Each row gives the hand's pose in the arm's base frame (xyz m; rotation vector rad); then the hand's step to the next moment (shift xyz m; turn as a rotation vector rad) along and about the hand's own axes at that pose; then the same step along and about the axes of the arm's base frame.
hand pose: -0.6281 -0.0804 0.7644 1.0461 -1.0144 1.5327
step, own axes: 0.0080 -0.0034 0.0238 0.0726 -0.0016 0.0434
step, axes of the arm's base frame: 0.0053 -0.0200 0.0146 -0.0033 -0.0221 0.0816
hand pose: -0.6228 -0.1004 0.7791 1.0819 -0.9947 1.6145
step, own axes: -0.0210 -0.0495 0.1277 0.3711 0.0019 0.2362
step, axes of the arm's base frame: 0.0776 -0.1125 0.0228 -0.0234 -0.1290 0.4199
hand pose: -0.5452 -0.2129 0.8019 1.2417 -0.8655 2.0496
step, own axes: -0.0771 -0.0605 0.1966 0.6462 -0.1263 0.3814
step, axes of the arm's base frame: 0.1796 -0.1258 0.0135 0.0411 -0.1214 0.7500
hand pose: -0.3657 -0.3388 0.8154 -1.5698 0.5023 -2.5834
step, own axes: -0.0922 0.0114 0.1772 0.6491 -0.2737 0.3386
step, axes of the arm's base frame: 0.1975 -0.0312 -0.0071 0.0174 0.0271 0.7809
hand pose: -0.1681 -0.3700 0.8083 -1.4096 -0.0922 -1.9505
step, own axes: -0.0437 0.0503 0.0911 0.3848 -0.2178 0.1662
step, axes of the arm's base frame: 0.1085 0.0254 -0.0177 -0.0496 0.0418 0.4679
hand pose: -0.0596 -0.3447 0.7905 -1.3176 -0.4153 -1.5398
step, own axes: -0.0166 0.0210 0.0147 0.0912 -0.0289 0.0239
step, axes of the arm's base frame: 0.0234 0.0104 -0.0167 -0.0007 -0.0117 0.0979
